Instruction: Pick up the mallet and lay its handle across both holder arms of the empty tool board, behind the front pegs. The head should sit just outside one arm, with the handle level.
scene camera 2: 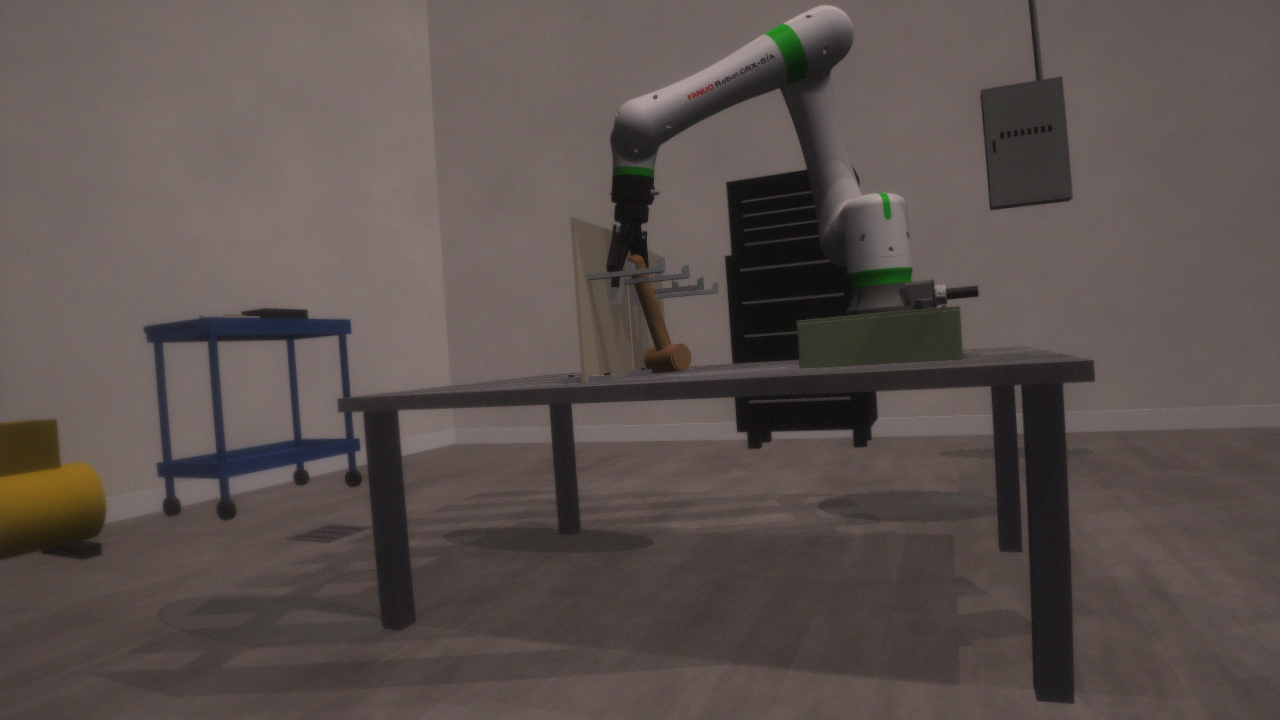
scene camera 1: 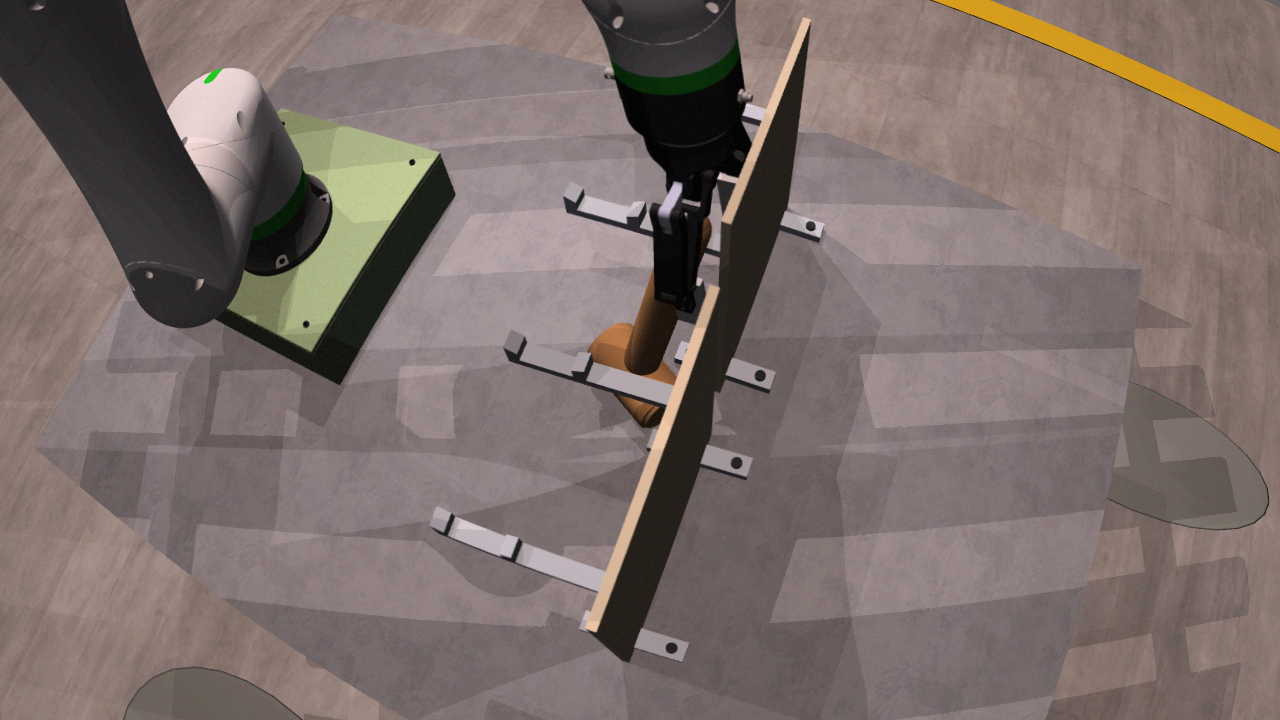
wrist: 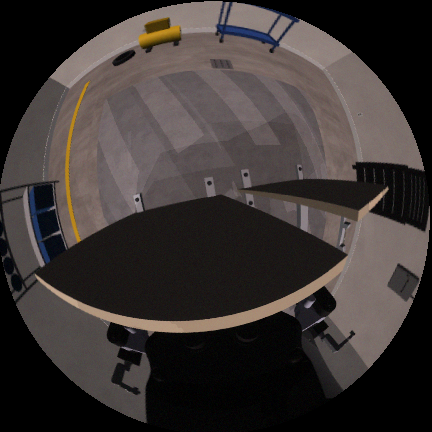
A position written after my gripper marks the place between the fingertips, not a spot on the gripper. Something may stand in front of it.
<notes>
My gripper [scene camera 1: 718,270] is open and touches a mallet [scene camera 1: 639,349]. I also see a tool board [wrist: 350,199] and a tool board [wrist: 213,262].
The mallet shows as well in scene camera 2 [scene camera 2: 664,357]. My gripper shows as well in scene camera 2 [scene camera 2: 627,304]. The wrist view does not show the mallet, which is hidden by the tool board.
</notes>
